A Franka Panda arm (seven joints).
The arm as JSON. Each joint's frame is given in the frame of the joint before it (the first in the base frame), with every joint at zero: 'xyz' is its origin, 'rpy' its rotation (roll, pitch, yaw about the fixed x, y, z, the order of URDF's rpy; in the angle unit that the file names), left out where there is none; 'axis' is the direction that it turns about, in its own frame. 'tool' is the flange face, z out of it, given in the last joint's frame.
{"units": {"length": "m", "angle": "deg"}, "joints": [
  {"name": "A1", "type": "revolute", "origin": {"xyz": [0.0, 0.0, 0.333]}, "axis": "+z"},
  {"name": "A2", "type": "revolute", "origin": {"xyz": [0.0, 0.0, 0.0], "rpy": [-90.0, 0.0, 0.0]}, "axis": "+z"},
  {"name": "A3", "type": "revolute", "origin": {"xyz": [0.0, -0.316, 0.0], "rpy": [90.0, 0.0, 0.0]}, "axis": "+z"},
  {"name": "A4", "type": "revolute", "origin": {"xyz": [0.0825, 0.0, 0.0], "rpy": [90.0, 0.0, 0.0]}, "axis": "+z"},
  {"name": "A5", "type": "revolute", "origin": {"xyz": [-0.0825, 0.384, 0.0], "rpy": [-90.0, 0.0, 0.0]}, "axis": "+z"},
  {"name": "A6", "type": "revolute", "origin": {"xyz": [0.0, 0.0, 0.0], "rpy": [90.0, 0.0, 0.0]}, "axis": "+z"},
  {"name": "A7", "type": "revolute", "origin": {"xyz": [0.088, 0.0, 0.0], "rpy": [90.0, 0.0, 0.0]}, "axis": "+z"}
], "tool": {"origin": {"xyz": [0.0, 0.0, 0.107]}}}
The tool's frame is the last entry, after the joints.
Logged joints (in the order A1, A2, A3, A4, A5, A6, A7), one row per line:
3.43 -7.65 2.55 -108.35 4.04 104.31 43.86
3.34 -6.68 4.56 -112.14 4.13 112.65 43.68
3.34 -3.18 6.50 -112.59 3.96 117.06 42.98
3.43 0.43 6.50 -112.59 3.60 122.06 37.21
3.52 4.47 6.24 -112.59 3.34 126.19 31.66
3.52 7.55 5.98 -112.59 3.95 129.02 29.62
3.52 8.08 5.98 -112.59 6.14 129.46 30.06
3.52 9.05 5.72 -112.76 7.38 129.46 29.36
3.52 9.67 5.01 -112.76 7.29 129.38 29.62
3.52 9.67 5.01 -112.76 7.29 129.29 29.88
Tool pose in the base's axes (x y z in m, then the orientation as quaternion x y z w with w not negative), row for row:
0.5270 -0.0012 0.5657 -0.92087 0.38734 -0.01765 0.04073
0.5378 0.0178 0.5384 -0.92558 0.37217 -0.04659 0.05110
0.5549 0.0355 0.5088 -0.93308 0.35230 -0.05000 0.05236
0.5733 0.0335 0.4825 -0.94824 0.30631 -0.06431 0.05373
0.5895 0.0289 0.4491 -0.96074 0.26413 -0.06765 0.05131
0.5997 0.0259 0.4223 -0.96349 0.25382 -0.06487 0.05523
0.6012 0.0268 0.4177 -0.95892 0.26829 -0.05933 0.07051
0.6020 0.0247 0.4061 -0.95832 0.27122 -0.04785 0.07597
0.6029 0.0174 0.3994 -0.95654 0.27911 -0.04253 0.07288
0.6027 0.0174 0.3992 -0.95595 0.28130 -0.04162 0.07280
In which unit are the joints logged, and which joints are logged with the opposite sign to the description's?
The joints are logged in degrees. Opposite sign: A1.
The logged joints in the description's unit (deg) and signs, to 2 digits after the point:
-3.43 -7.65 2.55 -108.35 4.04 104.31 43.86
-3.34 -6.68 4.56 -112.14 4.13 112.65 43.68
-3.34 -3.18 6.50 -112.59 3.96 117.06 42.98
-3.43 0.43 6.50 -112.59 3.60 122.06 37.21
-3.52 4.47 6.24 -112.59 3.34 126.19 31.66
-3.52 7.55 5.98 -112.59 3.95 129.02 29.62
-3.52 8.08 5.98 -112.59 6.14 129.46 30.06
-3.52 9.05 5.72 -112.76 7.38 129.46 29.36
-3.52 9.67 5.01 -112.76 7.29 129.38 29.62
-3.52 9.67 5.01 -112.76 7.29 129.29 29.88

